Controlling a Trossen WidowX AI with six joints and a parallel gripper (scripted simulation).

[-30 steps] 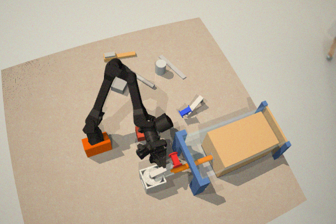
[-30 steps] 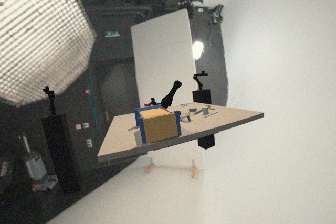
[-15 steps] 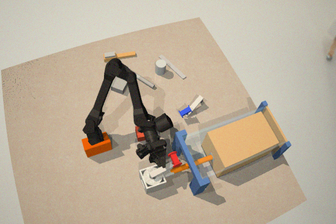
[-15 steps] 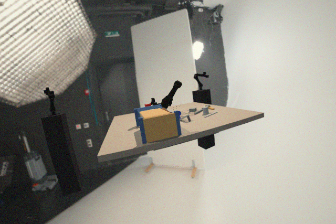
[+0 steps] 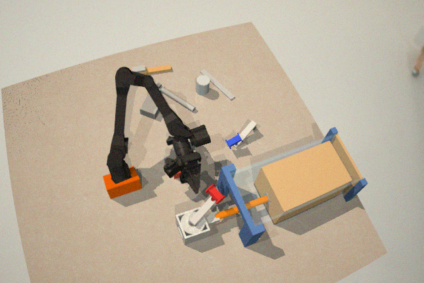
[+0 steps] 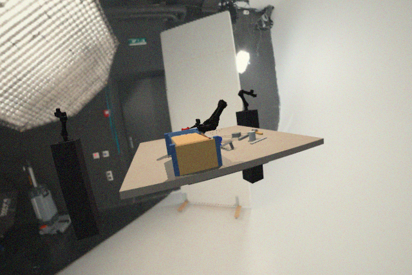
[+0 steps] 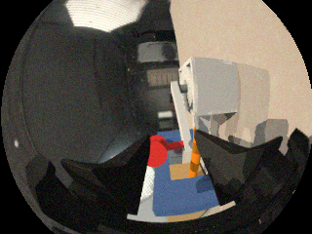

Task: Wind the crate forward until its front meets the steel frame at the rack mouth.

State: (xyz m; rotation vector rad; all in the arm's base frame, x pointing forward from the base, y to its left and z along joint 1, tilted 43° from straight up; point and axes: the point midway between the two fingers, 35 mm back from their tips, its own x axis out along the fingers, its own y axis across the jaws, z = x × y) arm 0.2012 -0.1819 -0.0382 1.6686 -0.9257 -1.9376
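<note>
Now: gripper tip 4 cm short of the red knob, 5 cm to the left of it and 1 cm below it. Also, from my gripper tip: hand winch (8 cm behind, 9 cm to the right, 10 cm below); then blue steel frame (10 cm ahead, 10 cm to the right, 2 cm below); then red-knobbed winch handle (6 cm to the right, 2 cm below).
</note>
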